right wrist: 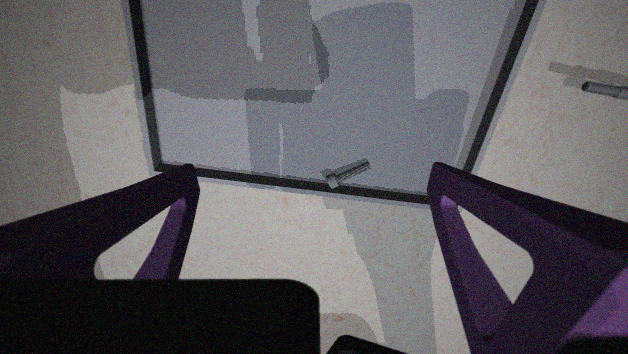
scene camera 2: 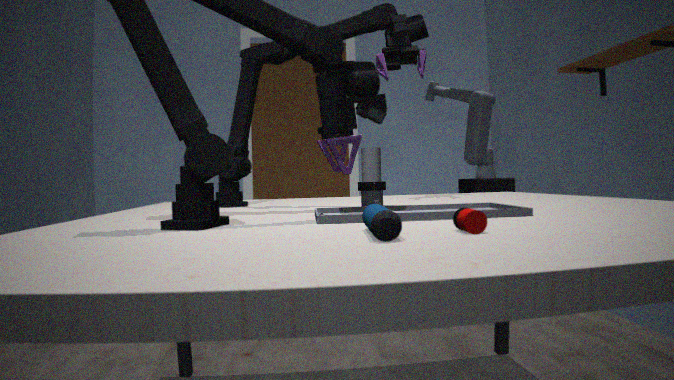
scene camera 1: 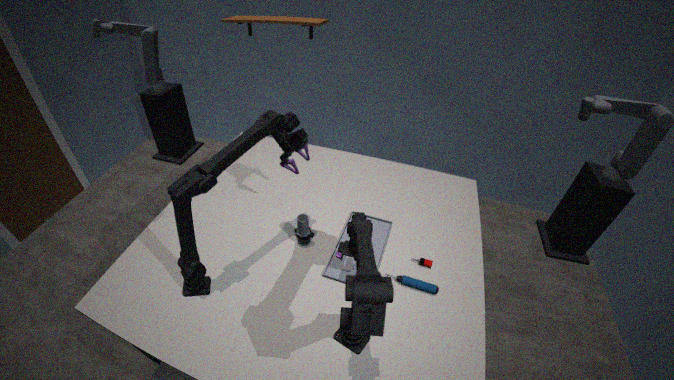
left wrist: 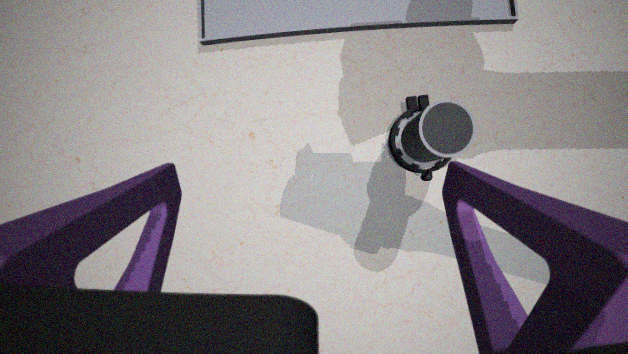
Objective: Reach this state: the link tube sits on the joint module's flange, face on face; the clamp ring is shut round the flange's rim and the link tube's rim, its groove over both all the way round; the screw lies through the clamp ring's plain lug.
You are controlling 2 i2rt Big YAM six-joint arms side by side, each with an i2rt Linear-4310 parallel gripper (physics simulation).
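Places are measured from the left arm's base along level axes (x back, y down, z right), in metres.
Pixels of known places: left gripper, between the fingertips: (scene camera 2: 405,78) (scene camera 1: 303,167) (left wrist: 311,177); right gripper, between the fingertips: (right wrist: 313,176) (scene camera 2: 342,173) (scene camera 1: 353,261); left arm's base, origin of its link: (scene camera 2: 229,206) (scene camera 1: 197,287); right arm's base, origin of its link: (scene camera 2: 196,226) (scene camera 1: 351,338).
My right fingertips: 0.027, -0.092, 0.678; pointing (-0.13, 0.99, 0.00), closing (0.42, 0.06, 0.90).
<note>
Ahead of a thing's pixels: the offset from my right fingertips to its top centre, as dx, dy, dz. "spot": to the spot under its first point.
The link tube {-0.222, -0.068, -0.179} (scene camera 1: 303,223) (scene camera 2: 371,165) (left wrist: 446,128) stands upright on the joint module {-0.222, +0.029, -0.179} (scene camera 1: 303,241) (scene camera 2: 371,200). The black clamp ring {-0.220, +0.022, -0.177} (scene camera 2: 371,186) (left wrist: 394,146) goes round their joint, its two lugs close side by side; the groove's fit cannot be told. The screw {+0.048, +0.078, +0.000} (right wrist: 351,171) lies in the tray {-0.132, +0.076, +0.076} (scene camera 2: 450,215) (left wrist: 300,34) (right wrist: 250,178), its head against the near wall. My right gripper (scene camera 2: 346,172) (right wrist: 313,176) is open above that tray edge, the screw below and between its fingertips, not held. My left gripper (scene camera 1: 303,166) (scene camera 2: 404,78) (left wrist: 311,177) is open and empty, high above the table.
A blue-handled driver {+0.109, +0.051, +0.240} (scene camera 1: 419,284) (scene camera 2: 381,222) and a short red-handled driver {+0.013, +0.058, +0.330} (scene camera 1: 426,262) (scene camera 2: 472,220) lie beside the tray. The grey tip of a tool {spot: +0.048, +0.069, +0.149} (right wrist: 605,89) shows at the right wrist view's right edge. Two grey arms on black pedestals stand beyond the table.
</note>
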